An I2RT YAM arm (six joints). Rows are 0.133 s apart.
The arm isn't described. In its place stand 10 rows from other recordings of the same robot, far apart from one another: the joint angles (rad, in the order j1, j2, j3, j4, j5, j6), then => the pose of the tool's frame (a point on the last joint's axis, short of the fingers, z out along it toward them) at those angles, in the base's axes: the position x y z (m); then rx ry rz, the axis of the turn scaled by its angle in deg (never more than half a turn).
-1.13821 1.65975 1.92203 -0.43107 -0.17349 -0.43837 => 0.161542 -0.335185 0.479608 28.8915 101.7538 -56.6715
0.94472 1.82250 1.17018 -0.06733 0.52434 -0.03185 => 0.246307 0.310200 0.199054 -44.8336 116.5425 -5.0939
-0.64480 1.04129 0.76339 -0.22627 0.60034 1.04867 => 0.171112 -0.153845 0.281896 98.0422 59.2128 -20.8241
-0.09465 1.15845 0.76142 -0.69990 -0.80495 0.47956 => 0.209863 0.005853 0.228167 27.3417 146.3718 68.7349
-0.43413 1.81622 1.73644 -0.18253 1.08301 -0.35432 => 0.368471 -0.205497 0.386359 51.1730 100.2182 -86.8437
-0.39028 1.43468 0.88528 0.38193 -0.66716 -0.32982 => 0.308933 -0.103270 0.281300 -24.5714 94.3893 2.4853
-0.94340 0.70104 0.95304 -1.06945 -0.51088 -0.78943 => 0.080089 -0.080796 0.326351 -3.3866 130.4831 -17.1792
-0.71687 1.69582 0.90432 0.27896 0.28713 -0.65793 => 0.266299 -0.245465 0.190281 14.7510 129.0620 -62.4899
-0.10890 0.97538 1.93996 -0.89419 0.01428 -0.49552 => 0.071062 -0.008281 0.575307 -16.0811 85.6235 -28.4154
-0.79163 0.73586 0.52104 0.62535 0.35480 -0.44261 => 0.114119 -0.133150 0.339954 31.5500 66.7489 -73.2942
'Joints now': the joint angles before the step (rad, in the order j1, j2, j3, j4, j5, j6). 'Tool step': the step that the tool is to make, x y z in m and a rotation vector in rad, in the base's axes. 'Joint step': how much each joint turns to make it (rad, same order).
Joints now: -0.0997, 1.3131, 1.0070, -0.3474, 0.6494, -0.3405
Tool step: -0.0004, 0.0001, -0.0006, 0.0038, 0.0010, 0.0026
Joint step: -0.0002, -0.0013, -0.0023, -0.0012, -0.0045, 0.0015
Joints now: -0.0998, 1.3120, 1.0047, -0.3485, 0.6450, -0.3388
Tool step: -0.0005, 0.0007, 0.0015, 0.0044, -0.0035, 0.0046
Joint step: 0.0018, -0.0035, 0.0032, -0.0051, -0.0051, 0.0025
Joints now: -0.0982, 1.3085, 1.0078, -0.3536, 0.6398, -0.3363
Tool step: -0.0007, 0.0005, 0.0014, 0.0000, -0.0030, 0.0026
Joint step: 0.0014, -0.0043, 0.0014, -0.0023, -0.0011, -0.0006
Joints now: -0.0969, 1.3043, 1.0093, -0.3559, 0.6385, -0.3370
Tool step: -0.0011, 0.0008, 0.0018, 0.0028, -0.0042, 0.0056
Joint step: 0.0019, -0.0064, 0.0016, -0.0043, -0.0048, 0.0004
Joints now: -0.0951, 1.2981, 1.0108, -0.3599, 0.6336, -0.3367
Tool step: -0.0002, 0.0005, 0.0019, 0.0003, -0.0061, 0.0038
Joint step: 0.0015, -0.0031, 0.0033, 0.0002, -0.0024, -0.0009
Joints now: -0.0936, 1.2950, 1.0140, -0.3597, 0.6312, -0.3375
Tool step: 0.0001, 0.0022, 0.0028, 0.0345, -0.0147, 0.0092
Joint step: 0.0053, -0.0012, 0.0138, -0.0221, -0.0246, 0.0321
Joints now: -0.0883, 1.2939, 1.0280, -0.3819, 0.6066, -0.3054
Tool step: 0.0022, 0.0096, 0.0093, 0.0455, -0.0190, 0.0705
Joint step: 0.0279, -0.0023, 0.0355, -0.0299, -0.0622, 0.0141
